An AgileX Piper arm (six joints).
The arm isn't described. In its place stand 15 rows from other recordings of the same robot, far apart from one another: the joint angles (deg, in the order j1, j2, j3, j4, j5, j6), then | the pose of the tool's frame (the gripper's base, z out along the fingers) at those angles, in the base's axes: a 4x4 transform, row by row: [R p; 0 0 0 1], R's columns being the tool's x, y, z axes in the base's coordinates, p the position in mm.
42.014, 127.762, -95.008, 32.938, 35.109, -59.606 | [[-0.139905 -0.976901 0.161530 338.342], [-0.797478 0.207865 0.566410 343.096], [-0.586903 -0.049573 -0.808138 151.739], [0 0 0 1]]
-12.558, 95.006, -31.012, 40.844, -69.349, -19.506 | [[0.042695 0.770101 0.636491 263.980], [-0.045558 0.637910 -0.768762 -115.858], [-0.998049 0.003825 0.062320 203.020], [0 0 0 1]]
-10.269, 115.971, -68.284, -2.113, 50.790, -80.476 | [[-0.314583 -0.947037 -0.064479 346.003], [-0.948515 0.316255 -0.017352 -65.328], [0.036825 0.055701 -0.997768 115.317], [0 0 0 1]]
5.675, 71.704, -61.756, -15.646, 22.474, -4.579 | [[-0.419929 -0.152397 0.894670 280.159], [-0.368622 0.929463 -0.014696 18.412], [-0.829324 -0.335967 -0.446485 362.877], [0 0 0 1]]
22.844, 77.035, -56.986, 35.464, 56.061, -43.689 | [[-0.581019 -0.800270 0.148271 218.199], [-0.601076 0.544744 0.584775 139.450], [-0.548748 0.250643 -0.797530 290.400], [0 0 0 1]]
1.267, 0.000, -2.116, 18.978, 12.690, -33.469 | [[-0.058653 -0.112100 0.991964 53.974], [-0.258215 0.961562 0.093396 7.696], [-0.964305 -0.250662 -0.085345 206.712], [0 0 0 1]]
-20.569, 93.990, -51.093, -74.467, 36.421, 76.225 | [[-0.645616 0.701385 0.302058 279.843], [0.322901 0.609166 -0.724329 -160.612], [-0.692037 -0.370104 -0.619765 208.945], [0 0 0 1]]
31.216, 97.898, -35.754, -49.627, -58.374, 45.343 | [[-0.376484 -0.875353 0.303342 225.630], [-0.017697 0.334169 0.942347 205.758], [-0.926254 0.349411 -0.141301 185.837], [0 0 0 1]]
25.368, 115.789, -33.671, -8.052, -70.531, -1.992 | [[-0.061728 -0.550066 0.832836 288.083], [-0.118995 0.832532 0.541046 149.895], [-0.990974 -0.065705 -0.116846 110.299], [0 0 0 1]]
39.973, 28.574, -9.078, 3.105, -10.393, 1.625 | [[-0.106690 -0.628318 0.770606 84.481], [0.017005 0.773764 0.633246 69.659], [-0.994147 0.080665 -0.071869 243.947], [0 0 0 1]]
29.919, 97.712, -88.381, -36.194, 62.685, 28.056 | [[-0.787298 -0.080356 0.611314 339.794], [-0.291037 0.922499 -0.253560 140.454], [-0.543561 -0.377542 -0.749669 332.415], [0 0 0 1]]
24.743, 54.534, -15.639, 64.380, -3.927, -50.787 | [[-0.557180 -0.246696 0.792901 152.063], [0.000526 0.954746 0.297421 63.892], [-0.830392 0.166134 -0.531836 205.412], [0 0 0 1]]
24.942, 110.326, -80.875, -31.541, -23.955, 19.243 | [[0.047549 -0.605243 0.794619 409.310], [-0.165875 0.779689 0.603797 211.676], [-0.985000 -0.160517 -0.063321 284.849], [0 0 0 1]]
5.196, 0.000, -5.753, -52.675, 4.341, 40.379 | [[0.143953 -0.000607 0.989584 50.065], [-0.199005 0.979553 0.029550 -0.947], [-0.969368 -0.201186 0.140889 242.804], [0 0 0 1]]
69.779, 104.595, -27.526, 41.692, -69.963, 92.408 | [[-0.473228 0.218106 0.853513 149.090], [0.846065 -0.157387 0.509317 240.244], [0.245417 0.963151 -0.110052 144.735], [0 0 0 1]]
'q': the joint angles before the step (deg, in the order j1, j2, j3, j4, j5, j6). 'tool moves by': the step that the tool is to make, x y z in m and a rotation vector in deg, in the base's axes. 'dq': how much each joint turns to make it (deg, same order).
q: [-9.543 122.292 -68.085 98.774 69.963 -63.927]
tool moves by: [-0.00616 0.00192 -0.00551 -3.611 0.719 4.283]
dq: [-0.001 -0.001 0.001 -5.688 0.001 0.118]
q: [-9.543 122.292 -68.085 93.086 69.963 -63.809]
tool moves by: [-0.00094 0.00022 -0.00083 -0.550 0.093 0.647]
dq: [0.000 0.000 0.000 -0.854 0.000 0.001]
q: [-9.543 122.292 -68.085 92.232 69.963 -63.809]
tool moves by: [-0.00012 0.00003 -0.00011 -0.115 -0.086 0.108]
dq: [0.001 0.000 0.000 -0.108 -0.001 -0.112]
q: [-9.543 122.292 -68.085 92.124 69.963 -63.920]
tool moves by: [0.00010 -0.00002 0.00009 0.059 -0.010 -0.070]
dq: [0.000 0.000 0.001 0.092 -0.001 0.000]
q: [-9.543 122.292 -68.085 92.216 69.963 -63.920]
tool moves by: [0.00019 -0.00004 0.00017 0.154 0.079 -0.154]
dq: [0.000 0.000 -0.001 0.169 0.000 0.112]
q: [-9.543 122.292 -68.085 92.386 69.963 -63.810]
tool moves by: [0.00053 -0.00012 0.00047 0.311 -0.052 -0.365]
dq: [0.000 0.000 0.000 0.483 0.000 0.000]
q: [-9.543 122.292 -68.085 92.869 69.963 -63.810]
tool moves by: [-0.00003 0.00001 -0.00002 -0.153 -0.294 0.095]
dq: [0.000 -0.001 0.001 -0.023 0.000 -0.336]
